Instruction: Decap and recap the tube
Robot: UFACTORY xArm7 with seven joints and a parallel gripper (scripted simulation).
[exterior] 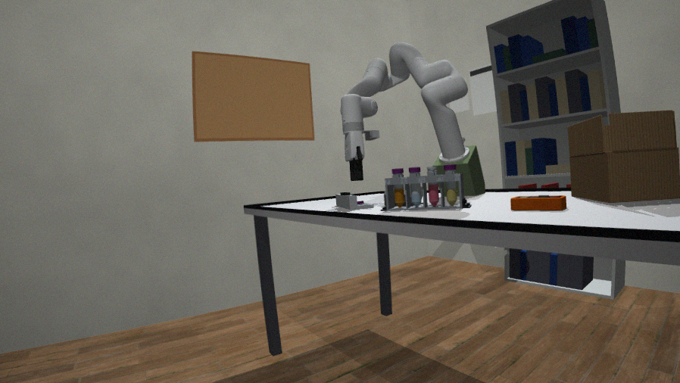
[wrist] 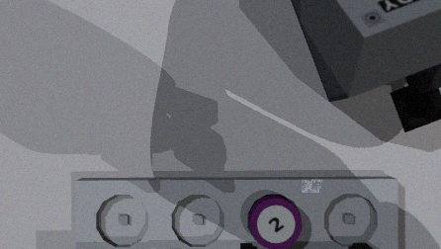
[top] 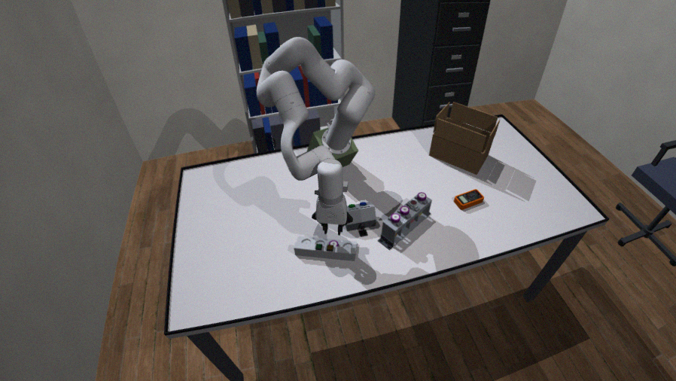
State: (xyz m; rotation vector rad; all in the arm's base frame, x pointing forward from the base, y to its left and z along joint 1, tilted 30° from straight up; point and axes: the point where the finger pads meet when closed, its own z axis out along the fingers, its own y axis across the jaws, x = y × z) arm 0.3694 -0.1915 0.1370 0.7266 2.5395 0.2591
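Right now my hand is 17 cm to the right of the blue key, 10 cm past it and 5 cm above it. Also, from my hand: cap marked 1: 37 cm to the left; then key housing: 14 cm to the left, 9 cm behind, 6 cm below; then green key: 12 cm to the left, 11 cm behind, 5 cm below.
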